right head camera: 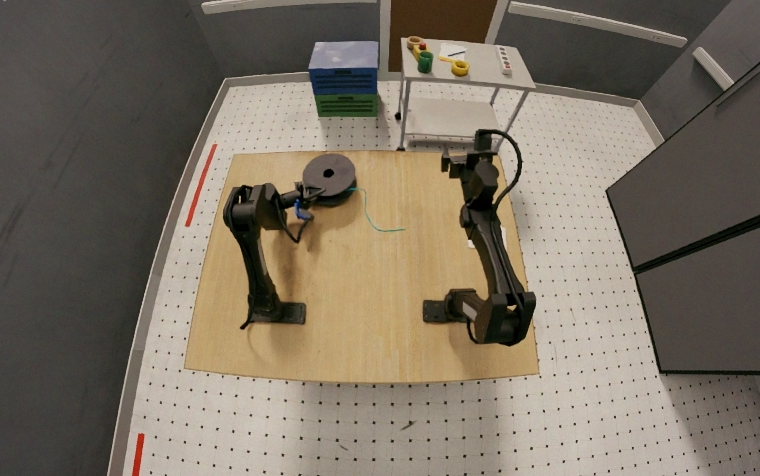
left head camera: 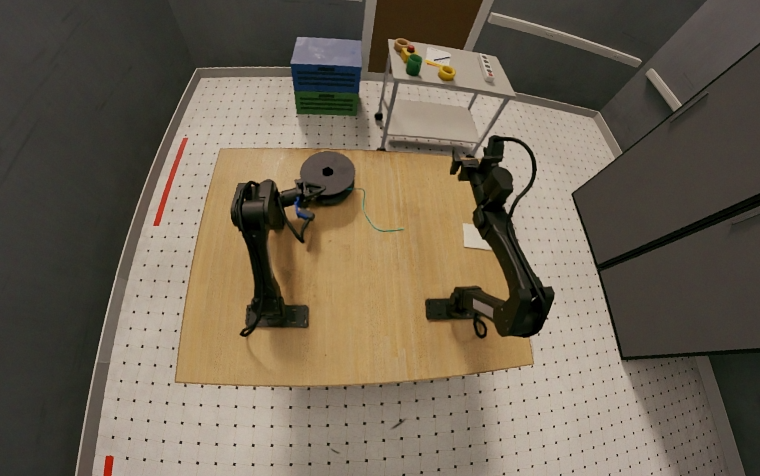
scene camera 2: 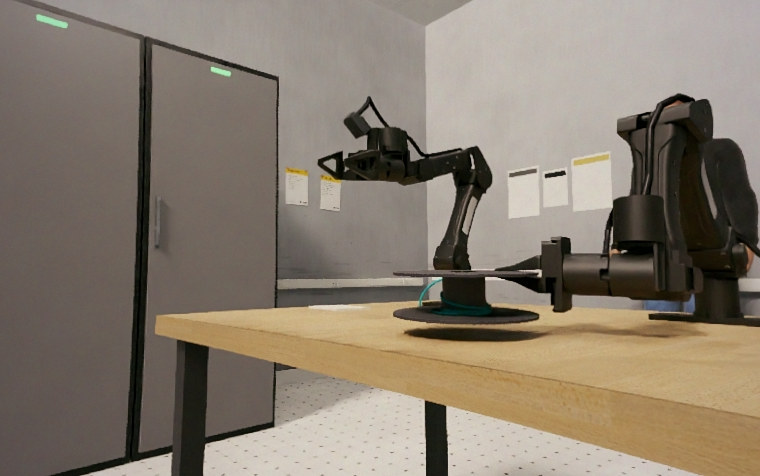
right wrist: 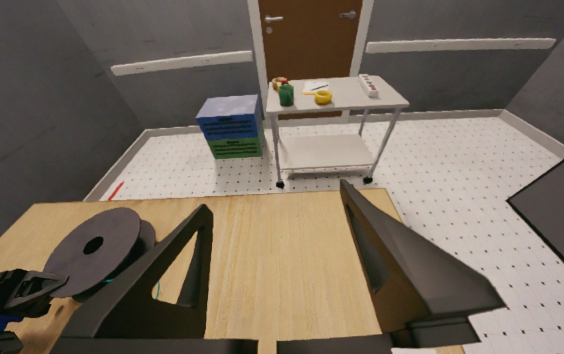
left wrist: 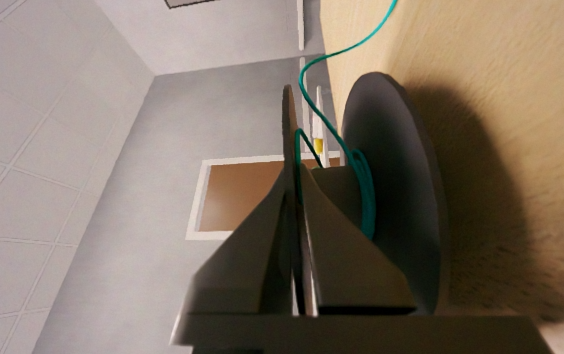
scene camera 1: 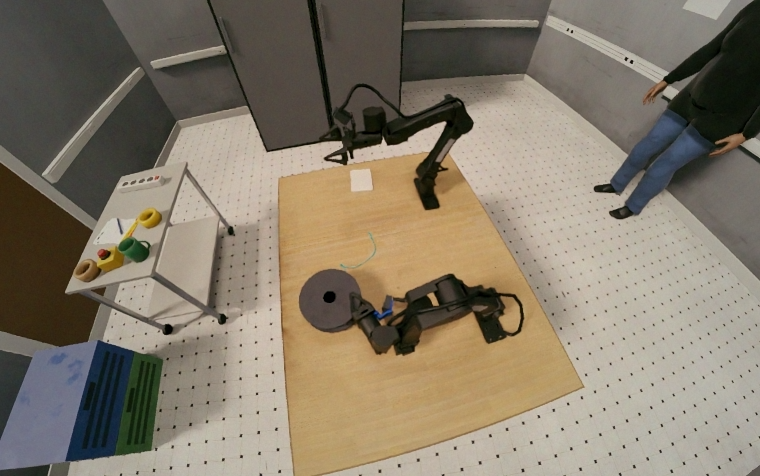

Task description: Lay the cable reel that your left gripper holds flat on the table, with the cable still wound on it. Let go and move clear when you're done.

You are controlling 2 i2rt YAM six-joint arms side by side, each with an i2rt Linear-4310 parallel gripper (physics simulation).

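Seen in the pictures: left gripper, fingertip midpoint: (right head camera: 325, 189) (left head camera: 325, 187) (right wrist: 69, 280) (left wrist: 295, 171) (scene camera 1: 351, 293); right gripper, fingertip midpoint: (right head camera: 461, 143) (left head camera: 468, 147) (scene camera 2: 330, 162) (right wrist: 270, 197) (scene camera 1: 321, 148); left arm's base, origin of the base link: (right head camera: 276, 312) (left head camera: 277, 316) (scene camera 2: 718, 322) (scene camera 1: 484, 313); right arm's base, origin of the base link: (right head camera: 452, 311) (left head camera: 453, 309) (scene camera 1: 426, 193).
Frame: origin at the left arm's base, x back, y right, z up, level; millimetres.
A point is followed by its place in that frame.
Note:
The dark cable reel (left head camera: 330, 159) @[z 86, x -554, y 159 mm] (right head camera: 330, 162) @[z 86, x -549, y 153 mm] (scene camera 1: 322, 313) @[z 85, x -525, y 103 mm] (scene camera 2: 463, 288) @[z 65, x -519, y 133 mm] (left wrist: 395, 140) @[z 33, x -413, y 156 mm] (right wrist: 107, 225) @[z 86, x -544, y 151 mm] is about level, its flanges one above the other. In scene camera 2 a gap and shadow show between its lower flange and the table (left head camera: 364, 308) @[z 0, x -25, y 281 mm] (scene camera 2: 280, 336) @[z -3, x -685, y 331 mm]. My left gripper (left head camera: 320, 189) @[z 86, x -426, y 148 mm] (scene camera 1: 354, 302) @[z 86, x -426, y 148 mm] (scene camera 2: 499, 272) @[z 86, x -426, y 148 mm] (left wrist: 295, 171) @[z 86, x -426, y 148 mm] is shut on the upper flange's edge. Teal cable (left head camera: 367, 215) @[z 4, x -360, y 297 mm] (scene camera 1: 374, 251) @[z 3, x -311, y 335 mm] (scene camera 2: 465, 308) (left wrist: 368, 195) @[z 38, x -454, y 140 mm] is wound low on the hub; a loose end runs out over the table. My right gripper (scene camera 1: 324, 148) @[z 332, x -431, y 574 mm] (scene camera 2: 332, 161) @[z 332, x -431, y 574 mm] (right wrist: 270, 197) @[z 332, x -431, y 574 mm] is open and empty, high up, away from the reel.
A white card (left head camera: 473, 236) @[z 5, x -286, y 711 mm] (scene camera 1: 361, 179) @[z 5, x -283, y 746 mm] lies on the table near the right arm. Beyond the far edge stand a trolley (left head camera: 454, 84) and stacked blue and green crates (left head camera: 326, 78). The reel is near that far edge. A person (scene camera 1: 701, 100) stands off the table.

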